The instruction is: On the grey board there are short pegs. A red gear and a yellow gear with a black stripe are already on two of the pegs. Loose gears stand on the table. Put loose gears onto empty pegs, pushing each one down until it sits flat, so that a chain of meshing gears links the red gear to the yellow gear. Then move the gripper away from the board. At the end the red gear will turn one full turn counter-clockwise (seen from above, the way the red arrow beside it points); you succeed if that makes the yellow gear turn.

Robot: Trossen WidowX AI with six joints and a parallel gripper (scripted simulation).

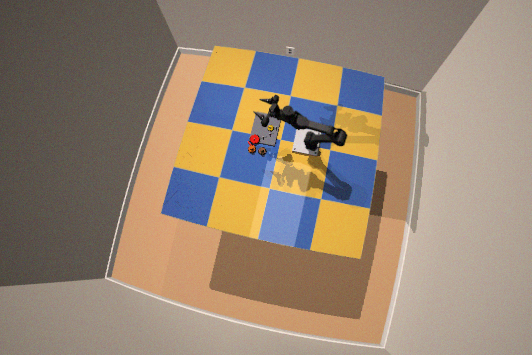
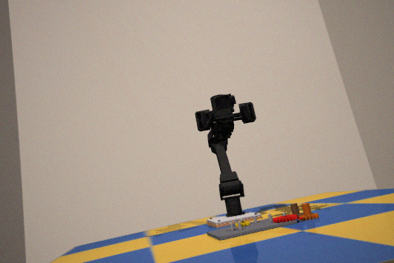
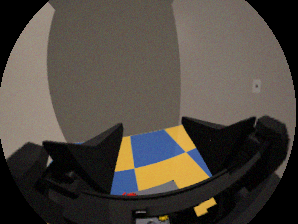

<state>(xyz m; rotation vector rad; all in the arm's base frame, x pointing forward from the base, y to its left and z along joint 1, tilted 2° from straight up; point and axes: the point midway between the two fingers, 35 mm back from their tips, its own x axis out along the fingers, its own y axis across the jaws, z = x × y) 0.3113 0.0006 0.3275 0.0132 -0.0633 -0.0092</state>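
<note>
The orange gear is 10 mm behind my gripper tip, 160 mm to the left of it and 320 mm below it. The rest, counted from my gripper tip: red arrow 10 mm ahead, 130 mm to the left, 330 mm below; then yellow gear 70 mm behind, 20 mm to the right, 320 mm below; then red gear 90 mm to the left, 330 mm below.
</note>
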